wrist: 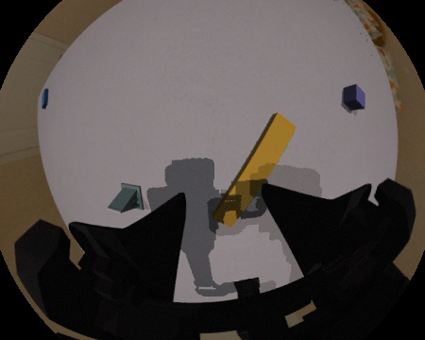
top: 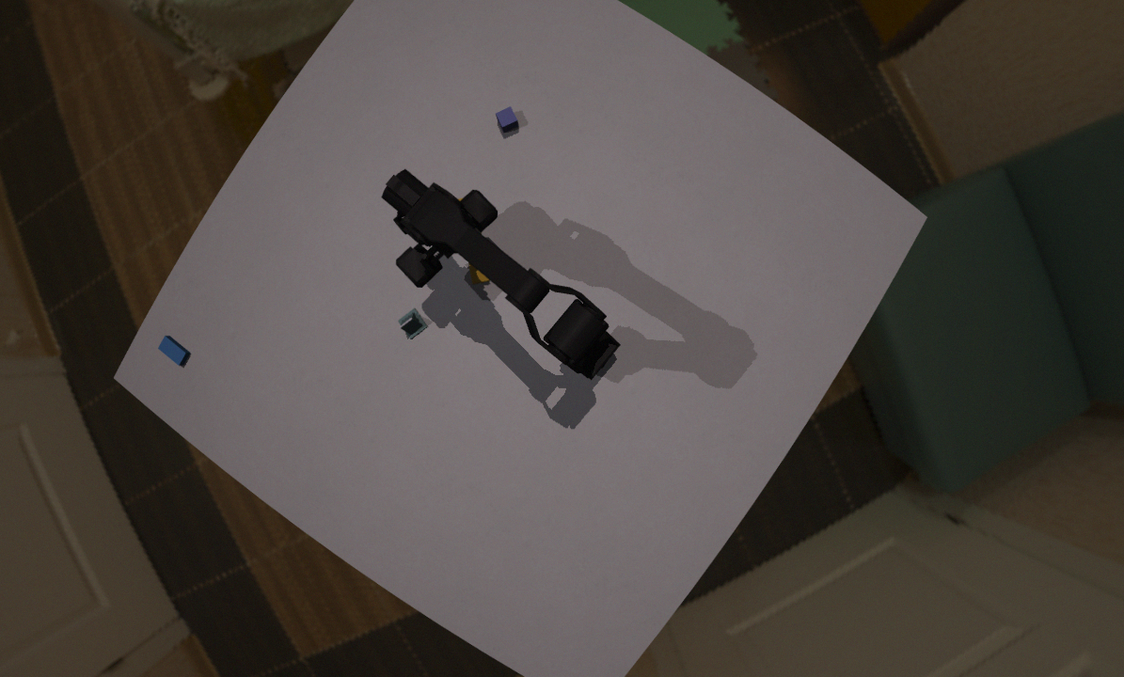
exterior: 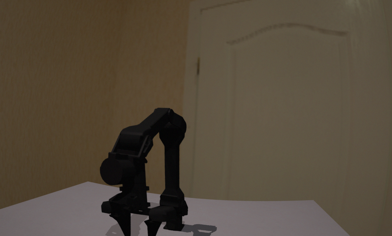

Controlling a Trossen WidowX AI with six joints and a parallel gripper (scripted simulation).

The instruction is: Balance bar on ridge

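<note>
Right now the yellow bar is 7 cm below my gripper tip, 4 cm to the right of it and 1 cm behind it. The rest, counted from my gripper tip: purple-blue cube (28 cm to the right, 7 cm ahead, 6 cm below).
</note>
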